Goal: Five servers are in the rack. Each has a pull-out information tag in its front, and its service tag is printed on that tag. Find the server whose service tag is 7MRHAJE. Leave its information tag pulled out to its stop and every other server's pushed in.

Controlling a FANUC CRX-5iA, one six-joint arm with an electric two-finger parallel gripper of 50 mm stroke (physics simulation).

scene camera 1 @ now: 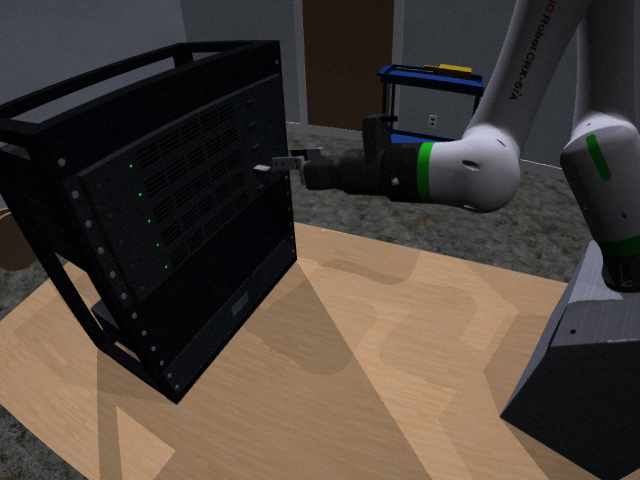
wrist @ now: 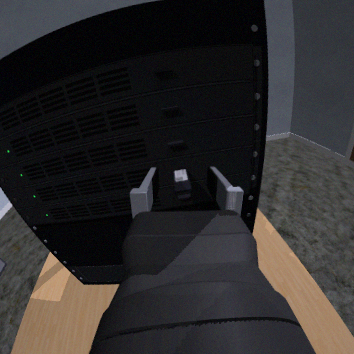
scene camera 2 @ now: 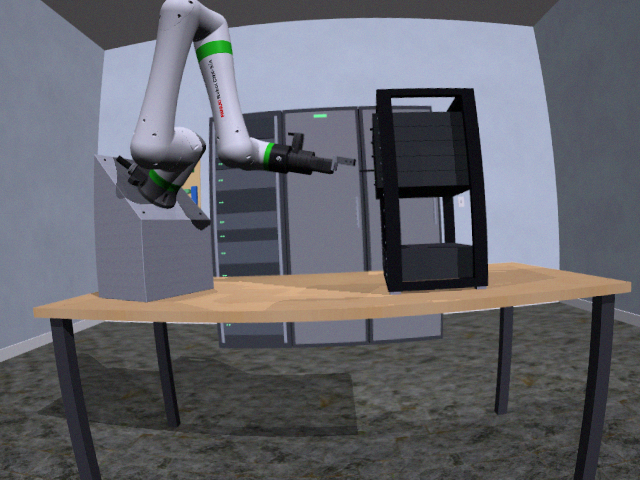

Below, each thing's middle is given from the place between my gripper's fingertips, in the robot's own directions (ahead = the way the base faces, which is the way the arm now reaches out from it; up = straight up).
Scene:
My hand is 22 cm short of the black rack (scene camera 1: 150,189), 4 cm to the right of it and 10 cm above it.

